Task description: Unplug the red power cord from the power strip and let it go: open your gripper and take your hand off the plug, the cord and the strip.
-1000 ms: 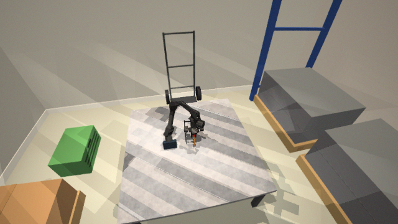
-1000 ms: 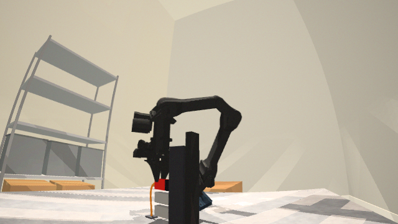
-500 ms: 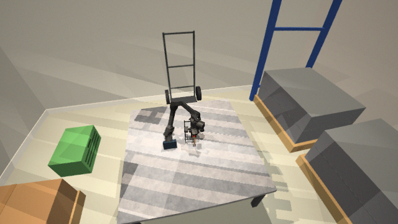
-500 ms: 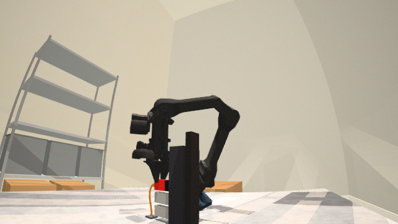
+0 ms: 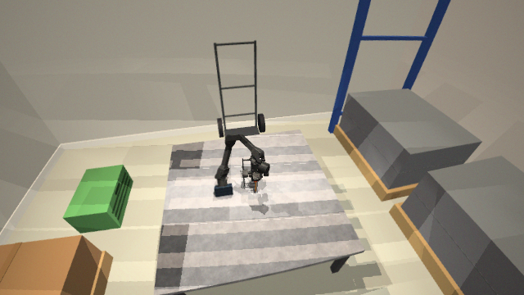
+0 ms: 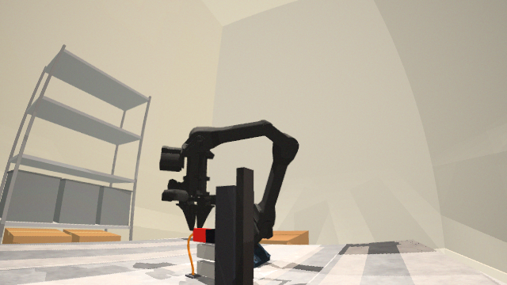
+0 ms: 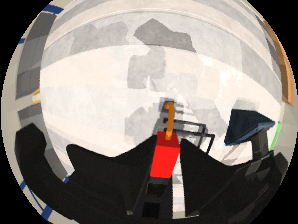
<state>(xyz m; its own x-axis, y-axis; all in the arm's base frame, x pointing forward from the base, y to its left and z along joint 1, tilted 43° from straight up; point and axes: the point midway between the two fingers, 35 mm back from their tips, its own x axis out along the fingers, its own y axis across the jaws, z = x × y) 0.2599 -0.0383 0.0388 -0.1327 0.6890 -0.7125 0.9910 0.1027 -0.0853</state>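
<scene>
The red plug lies 40 mm to the left of my gripper tip.
</scene>
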